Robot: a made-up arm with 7 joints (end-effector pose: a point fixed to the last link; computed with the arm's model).
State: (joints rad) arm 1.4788 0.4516 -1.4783 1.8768 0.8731 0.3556 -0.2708
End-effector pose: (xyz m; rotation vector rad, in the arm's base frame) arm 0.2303 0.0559 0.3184 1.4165 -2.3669 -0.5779
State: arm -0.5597 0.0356 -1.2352 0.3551 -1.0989 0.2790 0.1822
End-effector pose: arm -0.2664 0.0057 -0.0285 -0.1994 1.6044 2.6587
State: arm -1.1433 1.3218 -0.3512 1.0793 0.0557 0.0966 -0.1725
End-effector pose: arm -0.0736 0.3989 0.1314 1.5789 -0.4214 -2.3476
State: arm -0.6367 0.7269 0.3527 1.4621 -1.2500 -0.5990 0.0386
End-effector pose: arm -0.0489 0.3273 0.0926 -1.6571 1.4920 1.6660
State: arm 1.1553 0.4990 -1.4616 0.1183 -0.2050 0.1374 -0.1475
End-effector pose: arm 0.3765 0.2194 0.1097 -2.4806 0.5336 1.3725
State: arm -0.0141 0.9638 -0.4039 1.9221 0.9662 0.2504 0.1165
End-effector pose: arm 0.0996 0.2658 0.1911 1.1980 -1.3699 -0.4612
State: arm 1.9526 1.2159 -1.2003 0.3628 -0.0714 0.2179 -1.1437
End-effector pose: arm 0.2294 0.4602 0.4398 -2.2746 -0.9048 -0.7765
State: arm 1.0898 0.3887 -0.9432 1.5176 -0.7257 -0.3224 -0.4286
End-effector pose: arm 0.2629 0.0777 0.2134 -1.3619 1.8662 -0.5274
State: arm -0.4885 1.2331 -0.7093 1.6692 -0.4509 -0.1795 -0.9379
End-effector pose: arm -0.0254 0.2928 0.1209 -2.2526 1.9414 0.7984
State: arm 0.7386 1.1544 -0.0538 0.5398 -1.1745 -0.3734 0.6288
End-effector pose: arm 0.1609 0.4599 0.2094 2.2832 -0.4279 -2.0282
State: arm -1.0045 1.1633 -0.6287 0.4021 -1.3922 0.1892 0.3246
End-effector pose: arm -0.2161 0.4705 0.1625 0.5461 0.0761 2.6400
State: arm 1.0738 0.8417 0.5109 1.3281 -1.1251 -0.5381 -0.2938
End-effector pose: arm 0.1778 0.3711 0.3175 -2.0233 0.2639 -0.5913
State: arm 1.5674 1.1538 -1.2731 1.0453 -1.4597 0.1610 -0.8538
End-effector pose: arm 0.2926 0.3670 0.2868 -1.1623 0.1879 0.1732
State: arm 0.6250 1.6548 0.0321 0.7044 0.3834 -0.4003 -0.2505
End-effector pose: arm 0.0460 0.4765 0.4159 -2.7072 0.3829 -0.7148
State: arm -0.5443 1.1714 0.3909 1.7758 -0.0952 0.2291 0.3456
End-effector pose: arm 0.0554 0.3182 0.2329 2.3618 -1.2173 -1.2838
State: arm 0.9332 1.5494 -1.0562 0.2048 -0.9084 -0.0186 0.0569
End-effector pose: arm 0.0672 0.5448 0.2301 -1.9049 -0.6697 2.1159
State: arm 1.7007 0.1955 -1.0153 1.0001 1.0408 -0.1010 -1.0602
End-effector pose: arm 0.3225 0.0664 0.4524 1.5959 -1.2146 1.1744
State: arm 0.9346 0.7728 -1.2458 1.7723 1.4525 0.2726 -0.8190
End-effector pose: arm 0.2582 0.1789 0.2139 1.5780 -0.9892 -0.2874
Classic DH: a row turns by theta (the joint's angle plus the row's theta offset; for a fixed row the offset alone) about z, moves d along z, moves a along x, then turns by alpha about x. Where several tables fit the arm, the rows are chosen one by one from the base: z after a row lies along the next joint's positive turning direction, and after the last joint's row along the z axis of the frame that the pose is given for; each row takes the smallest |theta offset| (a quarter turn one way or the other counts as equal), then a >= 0, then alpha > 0; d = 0 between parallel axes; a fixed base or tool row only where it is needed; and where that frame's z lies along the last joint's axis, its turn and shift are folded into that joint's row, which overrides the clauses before.
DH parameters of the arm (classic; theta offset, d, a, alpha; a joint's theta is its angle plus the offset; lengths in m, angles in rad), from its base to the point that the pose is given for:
base (fixed): 0 0.31 -0.01 1.5708
joint 1: 1.5708 -0.12 0.01 1.5708
joint 2: 1.5708 -0.04 0.02 1.5708
joint 3: 1.5708 -0.3 0.02 1.5708
joint 4: 0 -0.02 0.02 -1.5708
joint 5: 0 -0.16 0.01 -1.5708
joint 6: -1.5708 0 0.03 1.5708
joint 7: 0.4358 -0.0428 -0.0133 1.0428
tool (fixed): -2.3549 0.0056 0 0

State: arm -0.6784 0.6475 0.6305 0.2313 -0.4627 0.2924 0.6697
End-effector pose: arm -0.1543 0.4038 0.0292 0.9995 0.6572 -1.2103
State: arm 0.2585 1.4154 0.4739 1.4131 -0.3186 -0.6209 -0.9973
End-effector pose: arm 0.0681 0.3937 0.3591 -1.6524 0.7876 -1.0131
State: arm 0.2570 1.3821 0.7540 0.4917 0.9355 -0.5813 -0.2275
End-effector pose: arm -0.0004 0.5172 0.3415 2.3284 -0.2544 2.0318
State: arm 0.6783 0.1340 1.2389 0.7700 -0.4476 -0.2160 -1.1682
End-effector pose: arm 0.1976 0.2983 0.0637 2.0054 1.1624 1.2363
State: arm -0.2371 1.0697 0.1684 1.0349 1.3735 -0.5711 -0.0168
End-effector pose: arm 0.0561 0.4362 0.1891 2.0065 -0.7572 0.9308
